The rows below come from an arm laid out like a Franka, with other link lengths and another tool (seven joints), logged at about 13 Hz.
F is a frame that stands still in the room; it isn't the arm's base.
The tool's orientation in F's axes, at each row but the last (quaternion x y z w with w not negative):
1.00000, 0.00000, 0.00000, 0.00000
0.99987, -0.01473, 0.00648, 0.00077
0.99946, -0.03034, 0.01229, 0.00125
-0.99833, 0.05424, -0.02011, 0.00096
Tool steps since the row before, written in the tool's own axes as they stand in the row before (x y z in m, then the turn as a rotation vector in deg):
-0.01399, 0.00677, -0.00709, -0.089, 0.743, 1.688
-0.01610, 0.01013, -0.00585, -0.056, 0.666, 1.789
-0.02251, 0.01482, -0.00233, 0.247, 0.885, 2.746
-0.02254, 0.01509, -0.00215, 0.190, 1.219, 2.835
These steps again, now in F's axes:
-0.01399, -0.00677, 0.00709, -0.089, -0.743, -1.688
-0.01647, -0.00964, 0.00565, -0.052, -0.667, -1.789
-0.02342, -0.01342, 0.00180, 0.260, -0.907, -2.738
-0.02411, -0.01256, 0.00118, 0.171, -1.233, -2.830

